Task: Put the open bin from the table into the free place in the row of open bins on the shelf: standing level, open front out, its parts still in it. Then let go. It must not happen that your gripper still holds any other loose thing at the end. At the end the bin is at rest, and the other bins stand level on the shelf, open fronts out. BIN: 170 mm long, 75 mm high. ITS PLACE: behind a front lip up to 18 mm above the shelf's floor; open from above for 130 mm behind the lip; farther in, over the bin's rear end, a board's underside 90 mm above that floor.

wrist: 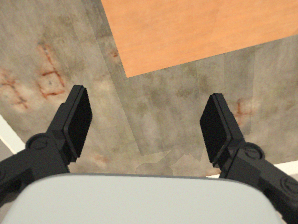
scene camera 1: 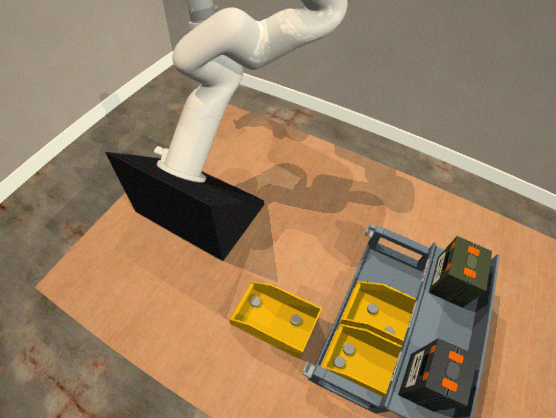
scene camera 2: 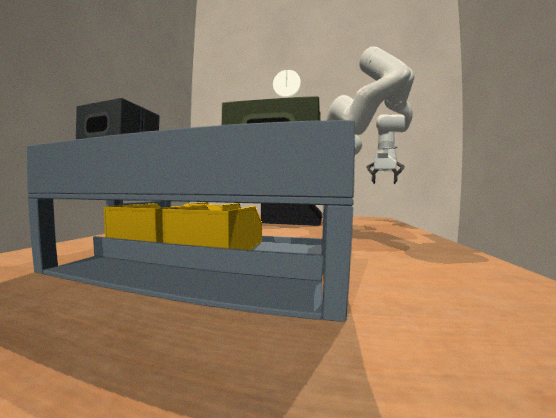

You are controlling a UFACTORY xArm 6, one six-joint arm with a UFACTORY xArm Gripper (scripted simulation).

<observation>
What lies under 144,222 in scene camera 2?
A yellow open bin.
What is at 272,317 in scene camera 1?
A yellow open bin.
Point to a yellow open bin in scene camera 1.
394,307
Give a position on a yellow open bin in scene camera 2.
241,228
</observation>
